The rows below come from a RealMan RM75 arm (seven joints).
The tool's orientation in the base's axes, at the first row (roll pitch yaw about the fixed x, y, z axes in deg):
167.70 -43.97 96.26
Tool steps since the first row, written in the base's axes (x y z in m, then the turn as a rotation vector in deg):
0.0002 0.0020 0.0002 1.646 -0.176 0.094
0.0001 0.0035 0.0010 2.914 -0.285 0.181
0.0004 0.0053 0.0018 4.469 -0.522 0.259
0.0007 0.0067 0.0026 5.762 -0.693 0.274
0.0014 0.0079 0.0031 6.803 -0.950 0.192
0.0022 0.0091 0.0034 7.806 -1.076 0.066
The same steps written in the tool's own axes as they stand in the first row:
0.0016 0.0001 0.0013 -0.190 1.647 0.038
0.0032 0.0001 0.0018 -0.307 2.916 0.075
0.0050 0.0005 0.0025 -0.544 4.473 0.070
0.0065 0.0008 0.0029 -0.758 5.759 0.118
0.0077 0.0015 0.0035 -1.080 6.785 0.140
0.0087 0.0023 0.0043 -1.337 7.761 0.279

